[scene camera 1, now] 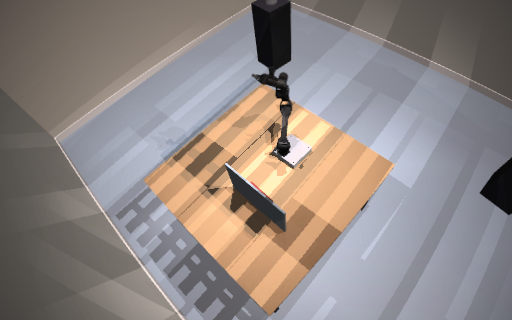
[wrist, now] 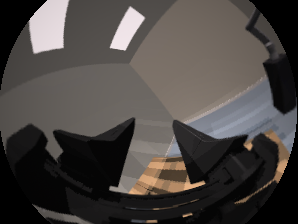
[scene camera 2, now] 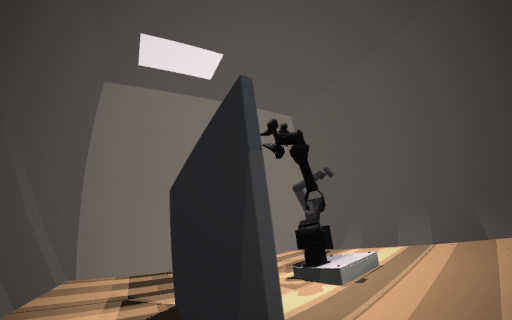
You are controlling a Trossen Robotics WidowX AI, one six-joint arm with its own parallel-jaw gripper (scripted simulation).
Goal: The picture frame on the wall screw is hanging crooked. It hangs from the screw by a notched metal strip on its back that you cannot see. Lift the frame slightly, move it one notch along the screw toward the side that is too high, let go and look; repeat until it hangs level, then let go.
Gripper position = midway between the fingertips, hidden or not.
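My gripper (wrist: 154,121) is there for me to see, and along with it a grey wall panel (scene camera 2: 223,251). From scene camera 1 I can see the panel (scene camera 1: 251,193) too.
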